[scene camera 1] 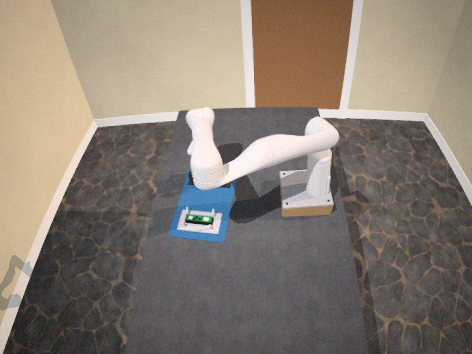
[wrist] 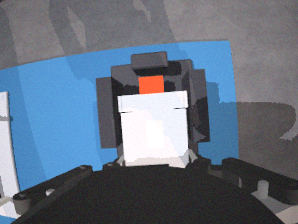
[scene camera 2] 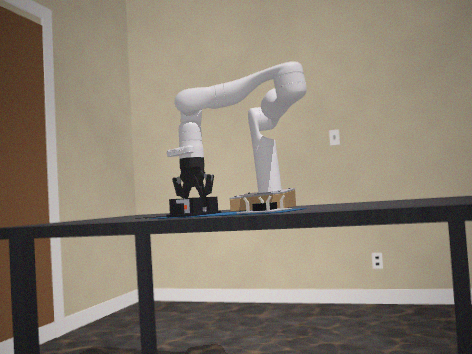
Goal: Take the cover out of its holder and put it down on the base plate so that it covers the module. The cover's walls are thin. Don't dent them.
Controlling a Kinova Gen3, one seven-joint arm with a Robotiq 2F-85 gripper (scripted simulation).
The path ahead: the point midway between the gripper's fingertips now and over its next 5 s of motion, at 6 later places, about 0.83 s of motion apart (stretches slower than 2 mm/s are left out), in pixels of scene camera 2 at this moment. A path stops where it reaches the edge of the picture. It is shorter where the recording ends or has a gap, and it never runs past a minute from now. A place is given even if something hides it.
My gripper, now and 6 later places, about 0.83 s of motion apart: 194,209; 194,197; 193,191; 194,201; 194,207; 194,209; 193,197
